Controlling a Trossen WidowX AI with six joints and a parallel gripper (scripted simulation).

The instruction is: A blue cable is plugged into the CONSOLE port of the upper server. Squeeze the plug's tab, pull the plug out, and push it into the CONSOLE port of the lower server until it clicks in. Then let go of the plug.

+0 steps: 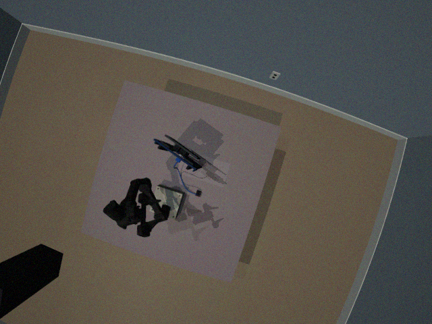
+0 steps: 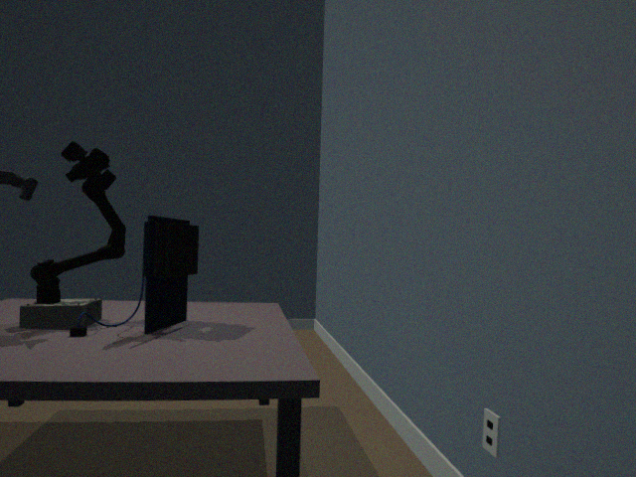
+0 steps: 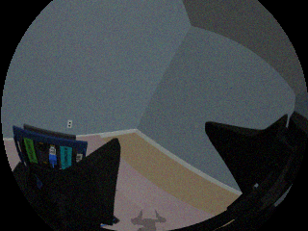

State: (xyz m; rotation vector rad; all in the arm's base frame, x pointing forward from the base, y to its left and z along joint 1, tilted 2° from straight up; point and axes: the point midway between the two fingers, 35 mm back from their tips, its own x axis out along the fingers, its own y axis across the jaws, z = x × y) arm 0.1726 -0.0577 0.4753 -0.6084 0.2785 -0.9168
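Now: gripper tip 24 cm short of the blue plug, 23 cm above it and 4 cm to the right of it. Also, from my gripper tip: small black block 54 cm below, 11 cm to the right.
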